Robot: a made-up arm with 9 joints. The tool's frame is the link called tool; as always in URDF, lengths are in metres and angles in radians. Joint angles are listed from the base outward. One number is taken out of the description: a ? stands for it. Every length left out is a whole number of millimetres.
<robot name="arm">
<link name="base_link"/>
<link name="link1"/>
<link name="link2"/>
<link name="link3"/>
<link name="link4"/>
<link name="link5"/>
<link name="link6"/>
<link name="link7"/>
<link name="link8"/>
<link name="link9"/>
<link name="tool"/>
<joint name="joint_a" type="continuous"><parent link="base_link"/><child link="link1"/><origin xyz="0.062 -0.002 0.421" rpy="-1.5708 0 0"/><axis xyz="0 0 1"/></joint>
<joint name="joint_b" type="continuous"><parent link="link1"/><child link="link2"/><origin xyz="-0.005 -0.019 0" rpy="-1.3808 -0.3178 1.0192"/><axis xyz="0 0 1"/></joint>
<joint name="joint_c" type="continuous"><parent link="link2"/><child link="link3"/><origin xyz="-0.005 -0.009 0" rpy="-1.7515 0.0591 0.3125"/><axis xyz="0 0 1"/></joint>
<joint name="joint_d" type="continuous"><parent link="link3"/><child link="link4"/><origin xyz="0.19 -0.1 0" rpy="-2.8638 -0.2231 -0.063"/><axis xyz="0 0 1"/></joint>
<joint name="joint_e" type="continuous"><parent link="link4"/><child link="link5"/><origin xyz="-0.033 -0.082 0" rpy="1.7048 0.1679 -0.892"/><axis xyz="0 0 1"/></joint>
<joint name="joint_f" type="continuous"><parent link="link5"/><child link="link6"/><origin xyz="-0.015 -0.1 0" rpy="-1.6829 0.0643 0.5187"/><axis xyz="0 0 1"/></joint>
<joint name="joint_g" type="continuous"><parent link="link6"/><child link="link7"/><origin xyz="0.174 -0.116 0" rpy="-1.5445 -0.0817 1.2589"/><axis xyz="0 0 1"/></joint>
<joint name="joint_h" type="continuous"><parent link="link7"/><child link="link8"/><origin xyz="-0.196 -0.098 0" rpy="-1.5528 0.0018 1.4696"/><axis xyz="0 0 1"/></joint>
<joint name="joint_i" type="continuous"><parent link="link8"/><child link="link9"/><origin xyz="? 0.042 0" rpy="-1.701 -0.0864 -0.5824"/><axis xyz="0 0 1"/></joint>
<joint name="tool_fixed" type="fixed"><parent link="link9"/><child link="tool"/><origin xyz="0.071 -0.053 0" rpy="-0.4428 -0.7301 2.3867"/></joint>
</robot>
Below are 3 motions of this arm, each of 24 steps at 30 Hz.
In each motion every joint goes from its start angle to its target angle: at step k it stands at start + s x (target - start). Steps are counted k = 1, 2, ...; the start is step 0. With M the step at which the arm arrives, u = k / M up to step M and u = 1 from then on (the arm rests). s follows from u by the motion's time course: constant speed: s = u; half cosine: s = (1 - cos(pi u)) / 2; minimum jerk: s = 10 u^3 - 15 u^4 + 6 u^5.
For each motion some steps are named. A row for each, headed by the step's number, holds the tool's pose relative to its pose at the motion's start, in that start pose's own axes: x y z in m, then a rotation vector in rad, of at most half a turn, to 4 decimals.
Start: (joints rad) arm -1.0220 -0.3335 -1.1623 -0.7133 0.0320 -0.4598 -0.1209 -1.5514 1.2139
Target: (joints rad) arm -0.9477 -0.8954 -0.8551 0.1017 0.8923 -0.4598 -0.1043 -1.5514 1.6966
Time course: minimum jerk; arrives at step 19
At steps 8, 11, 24:
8: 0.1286 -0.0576 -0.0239 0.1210 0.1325 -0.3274
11: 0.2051 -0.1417 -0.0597 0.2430 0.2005 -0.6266
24: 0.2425 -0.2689 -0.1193 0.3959 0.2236 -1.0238

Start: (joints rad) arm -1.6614 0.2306 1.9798 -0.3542 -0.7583 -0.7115 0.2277 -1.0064 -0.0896
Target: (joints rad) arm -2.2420 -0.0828 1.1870 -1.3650 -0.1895 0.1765 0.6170 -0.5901 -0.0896
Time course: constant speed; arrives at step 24
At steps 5, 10, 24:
5: 0.0143 -0.0042 0.0241 -0.0776 0.0209 0.0827
10: 0.0202 -0.0019 0.0403 -0.1808 0.0332 0.1806
24: -0.0216 0.0339 0.0335 -0.5867 -0.0303 0.4766

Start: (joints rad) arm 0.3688 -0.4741 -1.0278 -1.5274 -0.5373 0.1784 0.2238 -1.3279 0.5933
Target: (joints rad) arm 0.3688 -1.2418 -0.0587 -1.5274 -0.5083 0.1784 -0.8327 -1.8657 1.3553
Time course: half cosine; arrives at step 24
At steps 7, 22, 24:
7: 0.0237 -0.0726 0.0324 0.4550 -0.0098 -0.1897
22: 0.0137 -0.3292 -0.0274 1.7393 -0.2927 -1.3919
24: 0.0116 -0.3333 -0.0313 1.7553 -0.2988 -1.4232

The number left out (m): 0.154
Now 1 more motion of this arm.
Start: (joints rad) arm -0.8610 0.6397 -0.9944 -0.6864 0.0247 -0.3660 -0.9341 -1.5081 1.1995
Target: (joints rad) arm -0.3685 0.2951 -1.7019 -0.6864 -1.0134 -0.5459 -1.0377 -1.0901 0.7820
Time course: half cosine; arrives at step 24
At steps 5, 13, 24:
5: -0.0071 0.0130 -0.0117 -0.0493 -0.0363 -0.0222
13: -0.0375 0.0649 -0.1009 -0.3753 -0.1586 -0.0514
24: -0.0478 0.0796 -0.2295 -0.8478 -0.1768 -0.0389

